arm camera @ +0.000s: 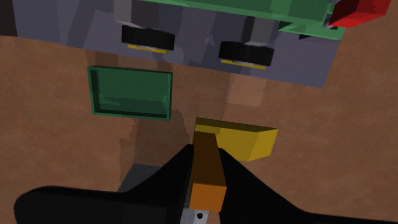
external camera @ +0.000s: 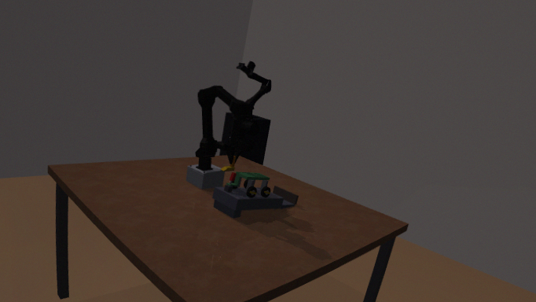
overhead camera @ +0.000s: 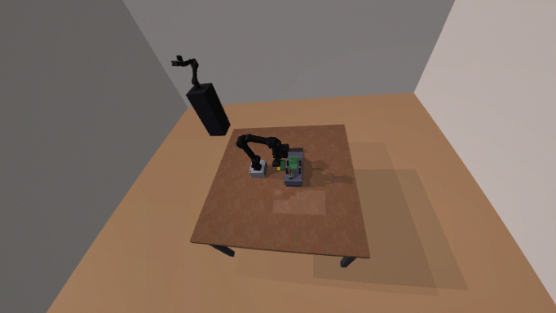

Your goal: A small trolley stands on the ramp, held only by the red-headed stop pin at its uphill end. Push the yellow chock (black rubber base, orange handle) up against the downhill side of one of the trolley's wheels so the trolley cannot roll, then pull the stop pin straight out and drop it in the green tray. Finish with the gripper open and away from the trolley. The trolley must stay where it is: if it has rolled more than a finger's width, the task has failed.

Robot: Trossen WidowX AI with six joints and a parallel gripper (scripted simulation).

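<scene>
The stop pin lies 10 cm ahead of my gripper tip, 8 cm to the right of it and 4 cm below it. Round my gripper tip: yellow-orange chock: 2 cm to the right, 1 cm below; grey ramp: 12 cm ahead, 3 cm to the left, 12 cm below; trolley: 12 cm ahead, 2 cm to the left, 6 cm below.
</scene>
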